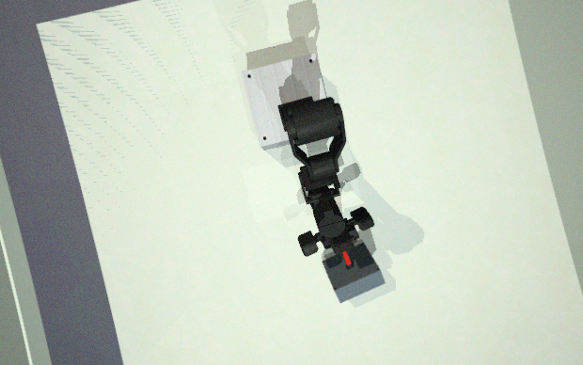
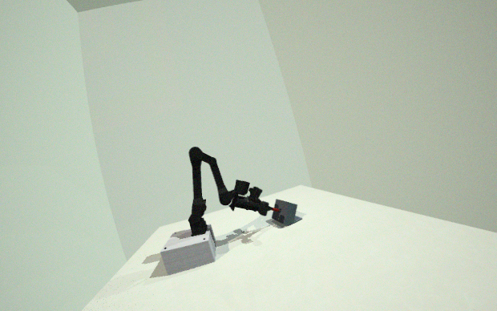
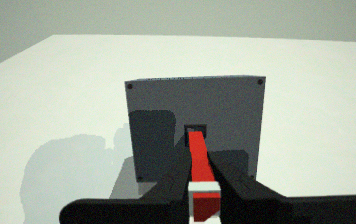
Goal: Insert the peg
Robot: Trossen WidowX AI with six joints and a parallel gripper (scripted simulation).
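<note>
The panel is 60 mm ahead of my gripper tip, 40 mm below it and 20 mm to the left of it. From my gripper tip the other things lie so: peg: 20 mm behind, 10 mm above.
</note>
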